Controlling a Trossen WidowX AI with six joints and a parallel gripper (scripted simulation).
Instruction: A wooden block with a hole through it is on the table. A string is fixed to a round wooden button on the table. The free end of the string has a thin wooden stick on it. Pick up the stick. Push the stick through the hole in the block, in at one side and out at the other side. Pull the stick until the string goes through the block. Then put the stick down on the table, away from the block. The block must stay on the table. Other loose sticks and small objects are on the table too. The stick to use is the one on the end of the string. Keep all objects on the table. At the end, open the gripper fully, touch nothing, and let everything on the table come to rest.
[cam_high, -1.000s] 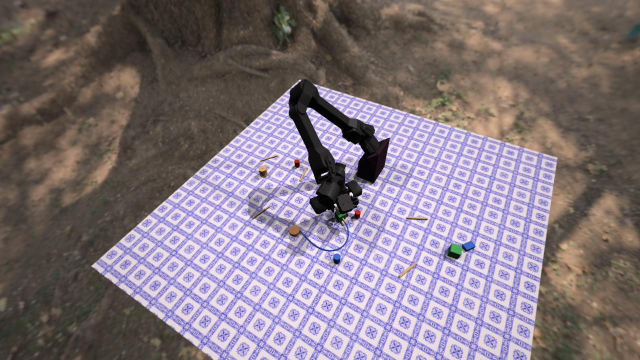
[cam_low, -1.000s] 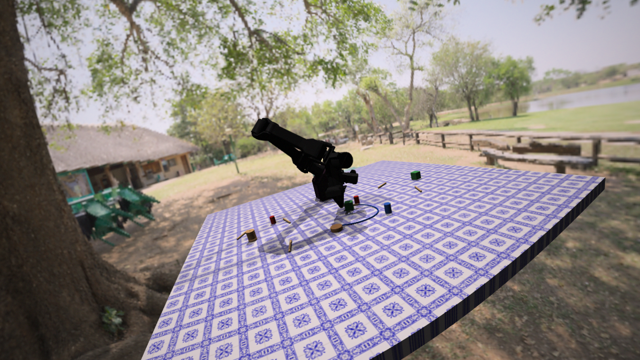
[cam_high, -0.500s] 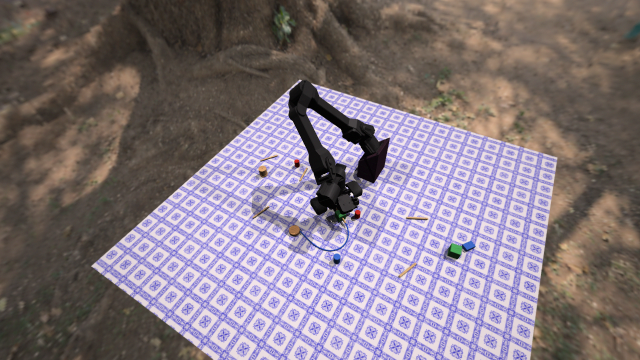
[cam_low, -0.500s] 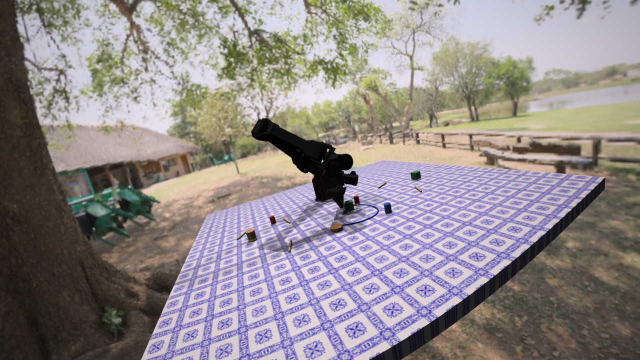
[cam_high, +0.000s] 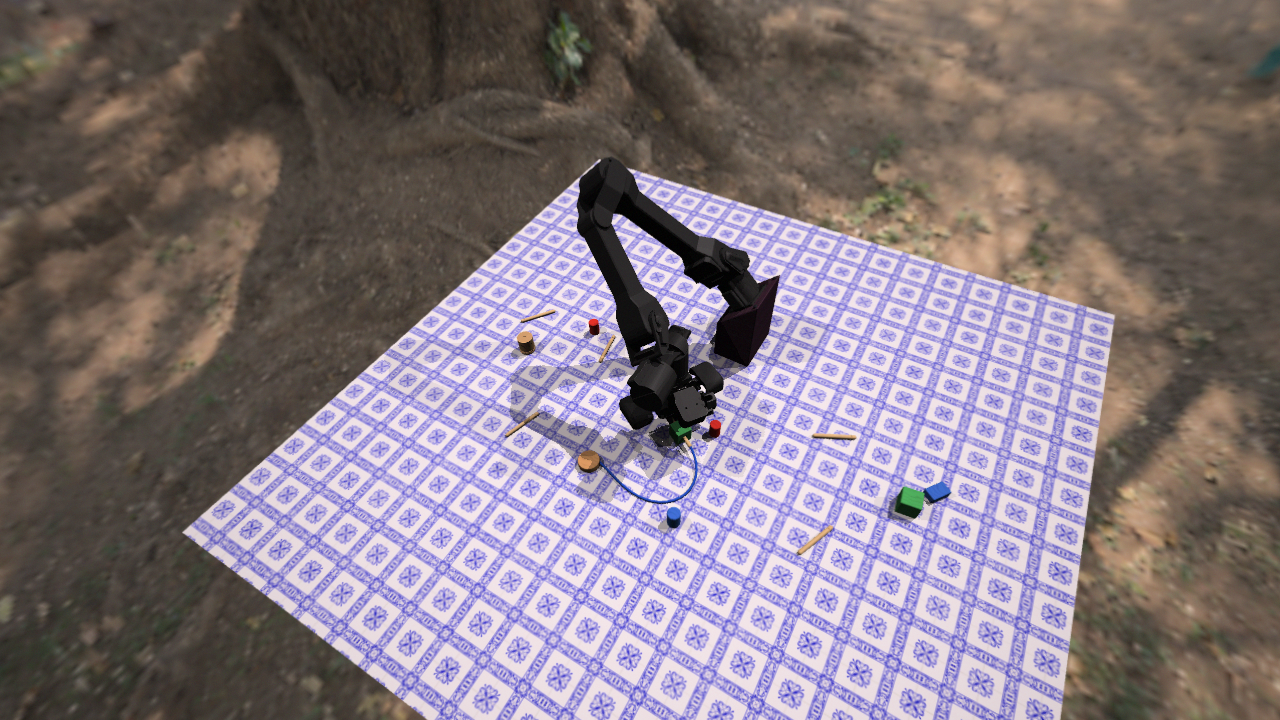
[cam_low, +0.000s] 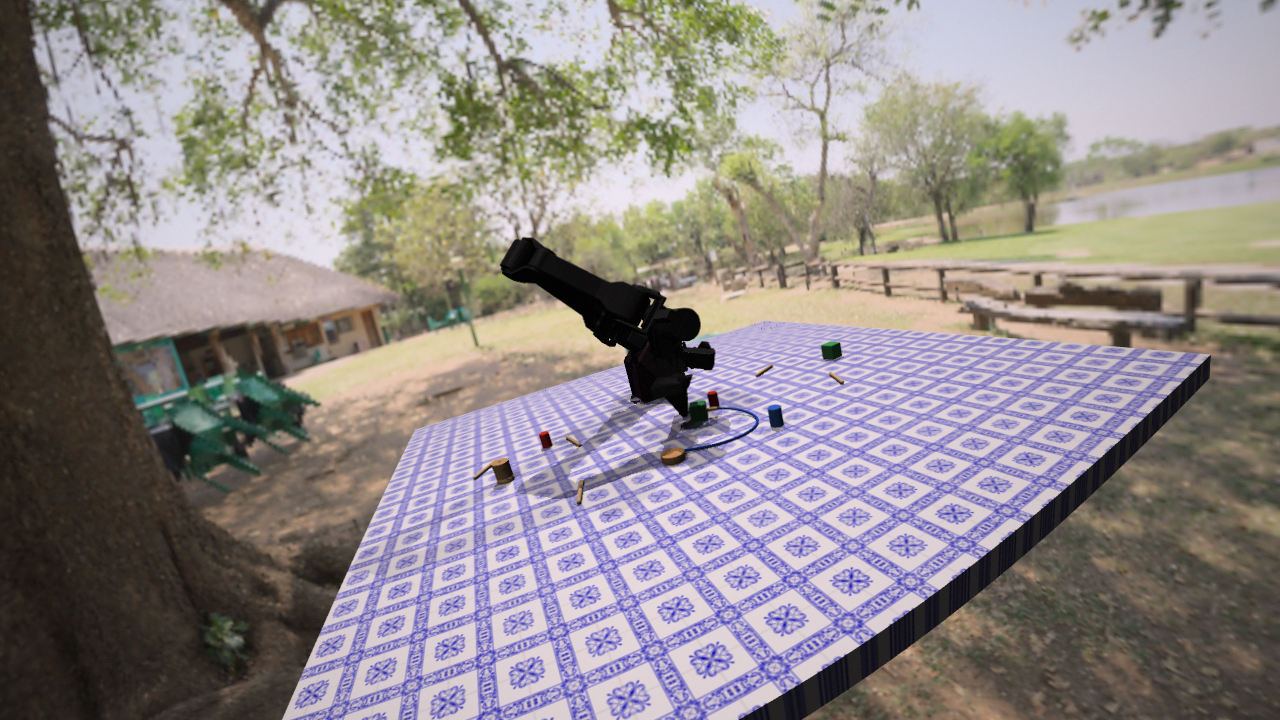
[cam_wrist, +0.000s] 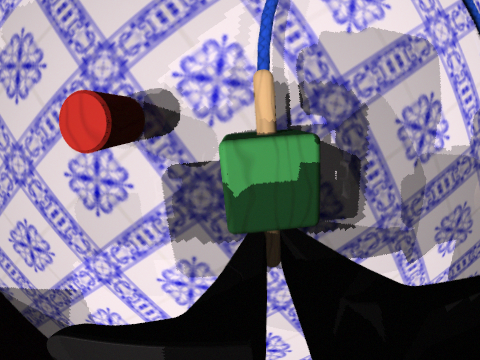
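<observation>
Right now my gripper tip is 50 mm to the right of the string and 30 mm short of it. The rest, counted from my gripper tip: round wooden button 150 mm ahead, 90 mm to the right; then thin stick 40 mm to the left, 20 mm ahead; then blue cylinder 170 mm ahead, 100 mm to the left, 10 mm above.
</observation>
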